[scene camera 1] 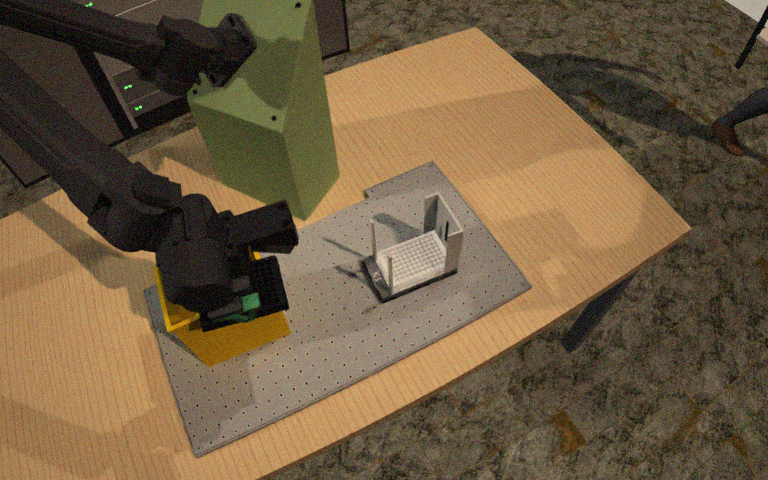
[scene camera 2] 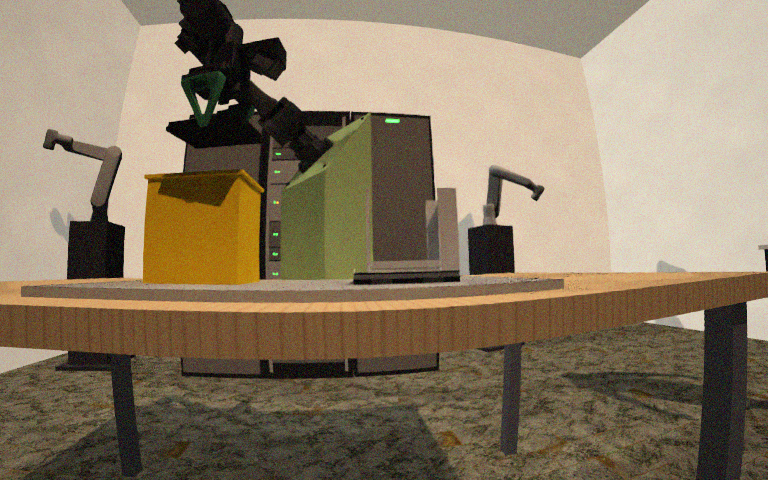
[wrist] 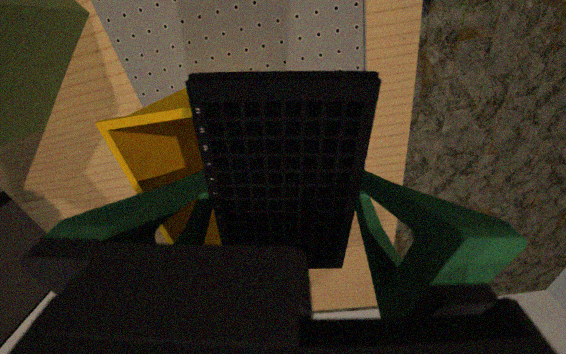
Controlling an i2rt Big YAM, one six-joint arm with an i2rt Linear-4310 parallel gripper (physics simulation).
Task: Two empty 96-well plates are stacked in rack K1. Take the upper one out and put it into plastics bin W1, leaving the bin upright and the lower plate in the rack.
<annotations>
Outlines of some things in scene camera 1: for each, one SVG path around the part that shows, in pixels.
My gripper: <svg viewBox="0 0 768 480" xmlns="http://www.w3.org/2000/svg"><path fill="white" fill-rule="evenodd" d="M249 275L231 280L234 295L238 294L239 296L235 296L227 306L216 311L207 312L208 317L213 322L232 320L247 323L255 320L256 312L260 308L258 293L240 297L250 293L253 289ZM226 227L226 237L223 242L224 247L226 246L229 237Z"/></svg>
A yellow bin W1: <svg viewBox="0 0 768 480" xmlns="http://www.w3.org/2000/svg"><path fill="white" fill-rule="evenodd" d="M153 267L167 332L174 332L208 367L291 333L282 311L255 318L254 321L247 323L240 322L203 332L198 312L189 311L182 305L172 304L167 300L160 268L157 266ZM248 246L250 260L261 259L259 252L252 252L251 245Z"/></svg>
A black 96-well plate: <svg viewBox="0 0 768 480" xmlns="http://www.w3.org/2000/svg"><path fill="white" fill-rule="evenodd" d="M199 313L203 332L240 323L232 320L213 322L208 317L207 312ZM275 255L251 261L249 266L249 278L253 289L250 293L240 297L258 293L260 308L256 312L255 318L290 309L278 260Z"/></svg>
A white 96-well plate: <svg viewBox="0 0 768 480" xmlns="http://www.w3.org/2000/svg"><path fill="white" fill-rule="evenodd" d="M435 230L378 251L377 260L388 282L387 253L390 253L392 256L393 291L443 271L446 248Z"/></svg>
</annotations>
